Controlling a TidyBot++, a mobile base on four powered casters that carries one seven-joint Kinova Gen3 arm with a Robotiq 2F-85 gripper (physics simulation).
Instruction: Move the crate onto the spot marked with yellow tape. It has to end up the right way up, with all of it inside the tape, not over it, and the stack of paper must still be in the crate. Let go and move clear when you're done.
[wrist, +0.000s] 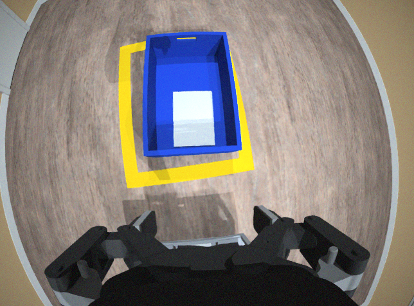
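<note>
The blue crate (187, 77) stands upright on the floor in the wrist view, turned slightly relative to the yellow tape outline (126, 115). Tape shows along the crate's left and near sides, with floor between. On the right, the crate's rim partly covers the tape in view. At the far end the rim hides most of the tape, and some yellow shows through the handle slot. Whether the base touches tape there is hidden. The white stack of paper (193, 118) lies inside the crate, towards the near wall. My gripper (204, 219) is open and empty, apart from the crate, on its near side.
Part of the grey-framed mobile base (240, 239) shows behind the fingers at the bottom. Tan walls with pale skirting curve along the left and right edges. A pale grey panel (11, 45) stands at the upper left. Shadows fall on the floor between tape and base.
</note>
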